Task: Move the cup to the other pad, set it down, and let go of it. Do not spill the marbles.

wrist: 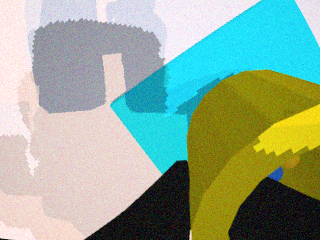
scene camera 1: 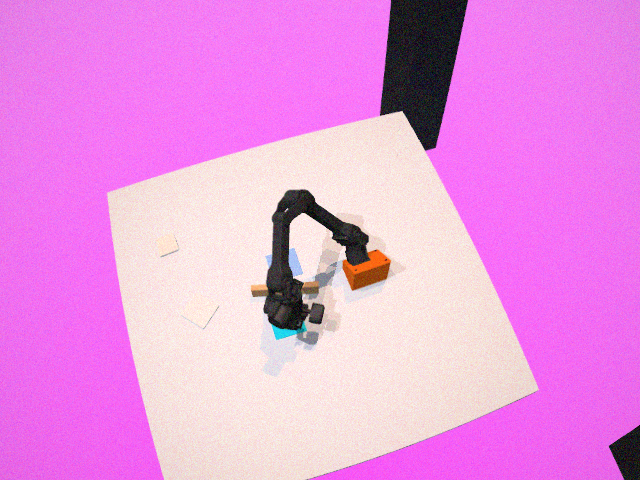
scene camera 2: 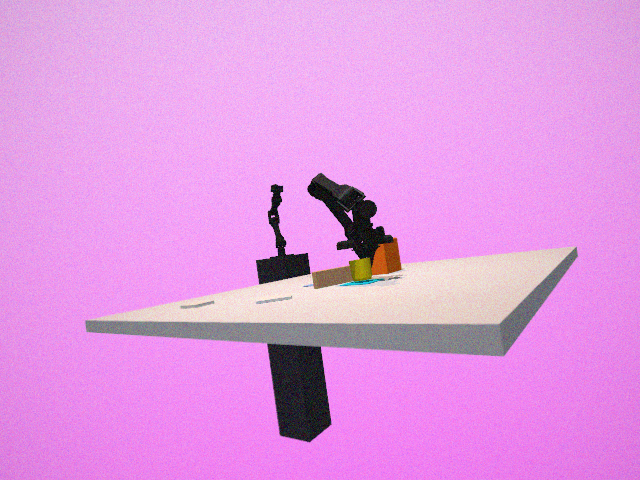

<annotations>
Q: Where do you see a yellow cup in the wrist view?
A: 248,125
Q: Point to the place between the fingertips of my gripper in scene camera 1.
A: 295,318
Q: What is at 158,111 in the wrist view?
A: A cyan pad.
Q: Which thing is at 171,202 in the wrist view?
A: My gripper.
</annotations>
